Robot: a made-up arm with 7 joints. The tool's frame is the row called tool.
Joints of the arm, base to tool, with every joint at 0 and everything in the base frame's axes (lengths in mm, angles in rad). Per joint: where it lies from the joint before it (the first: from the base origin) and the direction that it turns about. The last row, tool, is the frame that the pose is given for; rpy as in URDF.
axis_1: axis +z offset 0 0 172.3
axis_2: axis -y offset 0 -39.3 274.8
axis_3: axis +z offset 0 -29 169.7
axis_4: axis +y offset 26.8 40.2 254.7
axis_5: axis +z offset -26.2 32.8 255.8
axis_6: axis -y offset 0 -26.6 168.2
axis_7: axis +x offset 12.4 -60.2 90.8
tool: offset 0 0 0 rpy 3.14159 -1.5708 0
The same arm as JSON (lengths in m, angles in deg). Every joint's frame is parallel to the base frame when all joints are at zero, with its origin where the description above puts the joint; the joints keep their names.
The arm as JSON. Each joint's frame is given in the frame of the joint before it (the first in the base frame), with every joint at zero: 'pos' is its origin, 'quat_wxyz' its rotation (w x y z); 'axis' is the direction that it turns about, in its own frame. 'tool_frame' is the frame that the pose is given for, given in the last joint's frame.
{"length_unit": "m", "angle_unit": "deg", "joints": [{"joint": "axis_1", "pos": [0.0, 0.0, 0.1723], "quat_wxyz": [1.0, 0.0, 0.0, 0.0], "axis": [0.0, 0.0, 1.0]}, {"joint": "axis_2", "pos": [0.0, -0.0393, 0.2748], "quat_wxyz": [1.0, 0.0, 0.0, 0.0], "axis": [0.0, -1.0, 0.0]}, {"joint": "axis_3", "pos": [0.0, -0.029, 0.1697], "quat_wxyz": [1.0, 0.0, 0.0, 0.0], "axis": [0.0, 0.0, 1.0]}, {"joint": "axis_4", "pos": [0.0268, 0.0402, 0.2547], "quat_wxyz": [1.0, 0.0, 0.0, 0.0], "axis": [0.0, 1.0, 0.0]}, {"joint": "axis_5", "pos": [-0.0262, 0.0328, 0.2558], "quat_wxyz": [1.0, 0.0, 0.0, 0.0], "axis": [0.0, 0.0, 1.0]}, {"joint": "axis_6", "pos": [0.0, -0.0266, 0.1682], "quat_wxyz": [1.0, 0.0, 0.0, 0.0], "axis": [0.0, -1.0, 0.0]}, {"joint": "axis_7", "pos": [0.0124, -0.0602, 0.0908], "quat_wxyz": [1.0, 0.0, 0.0, 0.0], "axis": [1.0, 0.0, 0.0]}], "tool_frame": {"pos": [0.0, 0.0, 0.0], "quat_wxyz": [0.0, 0.707105, -0.000002, 0.707108]}}
